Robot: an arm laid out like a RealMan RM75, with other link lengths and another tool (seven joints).
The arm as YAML. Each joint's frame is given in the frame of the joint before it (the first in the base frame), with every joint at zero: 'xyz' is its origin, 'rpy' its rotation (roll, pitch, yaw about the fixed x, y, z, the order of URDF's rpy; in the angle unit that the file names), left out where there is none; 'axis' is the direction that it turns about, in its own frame. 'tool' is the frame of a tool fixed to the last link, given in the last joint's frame.
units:
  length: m
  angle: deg
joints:
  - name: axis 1
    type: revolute
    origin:
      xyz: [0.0, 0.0, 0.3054]
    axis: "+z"
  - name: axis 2
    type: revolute
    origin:
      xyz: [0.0, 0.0, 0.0]
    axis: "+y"
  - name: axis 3
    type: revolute
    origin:
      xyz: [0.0, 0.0, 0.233]
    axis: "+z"
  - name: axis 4
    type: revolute
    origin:
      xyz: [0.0, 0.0, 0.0]
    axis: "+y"
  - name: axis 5
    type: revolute
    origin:
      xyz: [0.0, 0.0, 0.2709]
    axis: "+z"
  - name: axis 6
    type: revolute
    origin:
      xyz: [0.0, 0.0, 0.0]
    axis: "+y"
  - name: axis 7
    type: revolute
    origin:
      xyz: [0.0, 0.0, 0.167]
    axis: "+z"
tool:
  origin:
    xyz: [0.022, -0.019, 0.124]
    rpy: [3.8, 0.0, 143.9]
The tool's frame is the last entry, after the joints.
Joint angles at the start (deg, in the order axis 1, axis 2, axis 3, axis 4, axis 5, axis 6, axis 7):
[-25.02 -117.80 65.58 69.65 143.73 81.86 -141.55]
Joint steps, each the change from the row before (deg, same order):
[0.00 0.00 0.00 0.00 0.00 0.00 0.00]
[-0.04 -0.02 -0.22 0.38 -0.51 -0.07 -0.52]
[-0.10 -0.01 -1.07 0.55 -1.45 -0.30 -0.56]
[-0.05 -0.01 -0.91 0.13 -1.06 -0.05 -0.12]
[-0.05 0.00 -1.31 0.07 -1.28 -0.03 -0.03]
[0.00 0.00 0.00 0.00 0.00 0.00 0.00]
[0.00 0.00 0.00 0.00 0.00 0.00 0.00]
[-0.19 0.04 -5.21 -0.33 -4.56 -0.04 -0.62]
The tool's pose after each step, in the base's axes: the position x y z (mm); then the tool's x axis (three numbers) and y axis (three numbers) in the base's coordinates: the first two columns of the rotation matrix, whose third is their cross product. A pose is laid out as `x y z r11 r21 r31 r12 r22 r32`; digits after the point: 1 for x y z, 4 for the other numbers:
-310.5 462.0 -5.8 -0.0051 -0.9547 -0.2976 -0.9603 -0.0783 0.2678
-306.6 464.6 -4.0 0.0002 -0.9512 -0.3086 -0.9632 -0.0832 0.2557
-298.6 471.3 1.6 0.0121 -0.9414 -0.3371 -0.9707 -0.0919 0.2219
-294.3 474.6 5.1 0.0227 -0.9355 -0.3525 -0.9756 -0.0978 0.1967
-290.0 478.4 10.1 0.0374 -0.9276 -0.3718 -0.9806 -0.1057 0.1651
-290.0 478.4 10.1 0.0374 -0.9276 -0.3718 -0.9806 -0.1057 0.1651
-290.0 478.4 10.1 0.0374 -0.9276 -0.3718 -0.9806 -0.1057 0.1651
-279.2 491.0 30.8 0.1132 -0.8919 -0.4378 -0.9885 -0.1455 0.0408

